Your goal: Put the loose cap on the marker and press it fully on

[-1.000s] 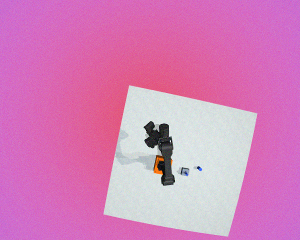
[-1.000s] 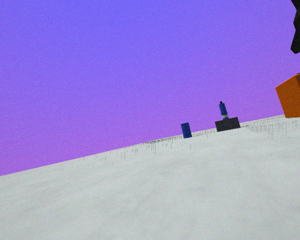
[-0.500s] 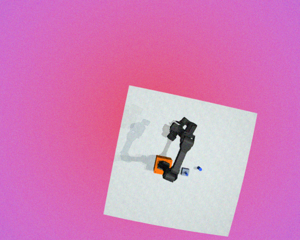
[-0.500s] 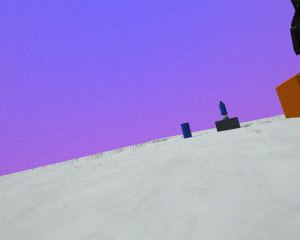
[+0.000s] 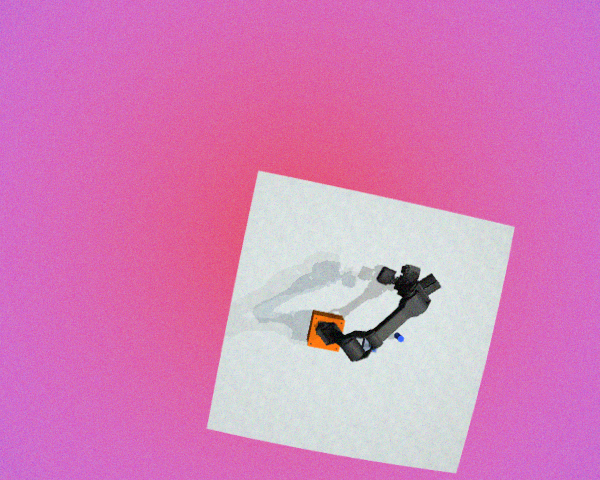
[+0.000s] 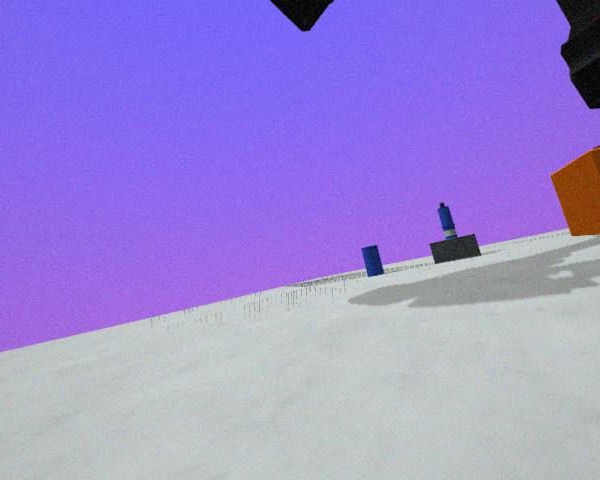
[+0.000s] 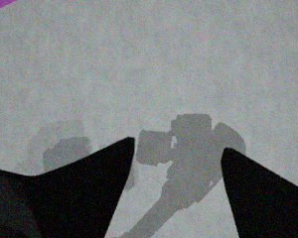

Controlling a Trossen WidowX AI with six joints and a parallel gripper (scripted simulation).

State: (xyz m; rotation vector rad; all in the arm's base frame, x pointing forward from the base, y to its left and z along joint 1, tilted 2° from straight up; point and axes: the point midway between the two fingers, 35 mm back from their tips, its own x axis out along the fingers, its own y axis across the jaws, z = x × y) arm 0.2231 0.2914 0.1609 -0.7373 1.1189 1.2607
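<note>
Right now the blue cap is 310 mm to the right of my gripper tip, 190 mm below it and 150 mm ahead of it. The rest, counted from my gripper tip: grey holder block: 360 mm to the right, 200 mm below, 20 mm ahead.
</note>
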